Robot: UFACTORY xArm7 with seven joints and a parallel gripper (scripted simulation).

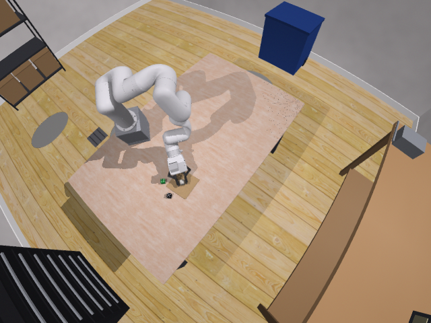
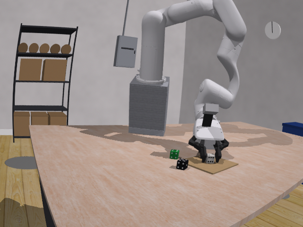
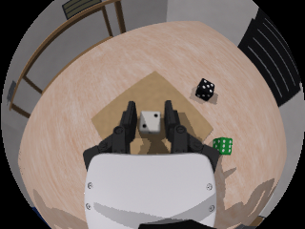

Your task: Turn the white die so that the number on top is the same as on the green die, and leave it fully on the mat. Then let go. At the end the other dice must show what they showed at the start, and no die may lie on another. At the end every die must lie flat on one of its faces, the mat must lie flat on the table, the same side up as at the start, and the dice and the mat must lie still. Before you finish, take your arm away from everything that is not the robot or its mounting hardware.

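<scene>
Right now my hand is 1 cm above the white die. The rest, counted from my hand: green die (10 cm behind, 6 cm to the right, 2 cm below); then brown mat (3 cm below); then black die (10 cm to the right, 2 cm below, 2 cm behind).
</scene>
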